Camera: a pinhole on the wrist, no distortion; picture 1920 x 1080 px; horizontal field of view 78.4 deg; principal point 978.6 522.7 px. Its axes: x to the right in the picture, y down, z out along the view. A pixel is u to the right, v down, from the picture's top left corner.
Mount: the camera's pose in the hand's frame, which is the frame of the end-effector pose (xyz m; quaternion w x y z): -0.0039 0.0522 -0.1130 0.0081 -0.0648 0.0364 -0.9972
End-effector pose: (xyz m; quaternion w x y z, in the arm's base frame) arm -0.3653 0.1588 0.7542 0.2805 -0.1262 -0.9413 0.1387
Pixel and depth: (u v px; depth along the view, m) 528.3 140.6 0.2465
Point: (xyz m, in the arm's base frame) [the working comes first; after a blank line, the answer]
In the camera's frame: -0.0943 -0.0800 0.2465

-0.5147 0.2813 0.6749
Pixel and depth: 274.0 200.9 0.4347
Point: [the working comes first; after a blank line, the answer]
In the camera's frame: -0.2602 -0.1188 0.4347

-0.7573 0.3355 0.6236
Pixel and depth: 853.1 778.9 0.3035
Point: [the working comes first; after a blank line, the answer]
In the camera's frame: -0.0324 0.0661 0.3035

-0.5266 0.1142 0.6562
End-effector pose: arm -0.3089 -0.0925 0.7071 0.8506 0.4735 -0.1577 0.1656
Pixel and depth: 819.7 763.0 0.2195
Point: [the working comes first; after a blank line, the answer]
In the camera's frame: -0.0296 0.0448 0.2195

-0.2677 -0.1722 0.7732
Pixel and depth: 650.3 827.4 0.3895
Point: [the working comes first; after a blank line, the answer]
In the camera's frame: -0.1086 0.1008 0.3895

-0.1657 -0.3238 0.8434
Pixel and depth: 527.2 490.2 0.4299
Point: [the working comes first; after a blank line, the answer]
In the camera's frame: -0.1649 -0.0119 0.4299

-0.1645 -0.2961 0.9727
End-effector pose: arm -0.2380 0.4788 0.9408 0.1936 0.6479 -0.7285 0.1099
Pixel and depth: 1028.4 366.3 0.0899
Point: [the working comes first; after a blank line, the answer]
In the camera's frame: 0.0038 -0.0119 0.0899

-0.2920 0.4925 0.9681
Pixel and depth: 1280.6 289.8 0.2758
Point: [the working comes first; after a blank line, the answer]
In the camera's frame: 0.0708 -0.0546 0.2758

-0.3431 0.4544 0.7763
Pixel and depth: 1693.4 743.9 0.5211
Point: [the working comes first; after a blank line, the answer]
In the camera's frame: 0.3164 0.0979 0.5211

-0.1894 0.5118 0.4344
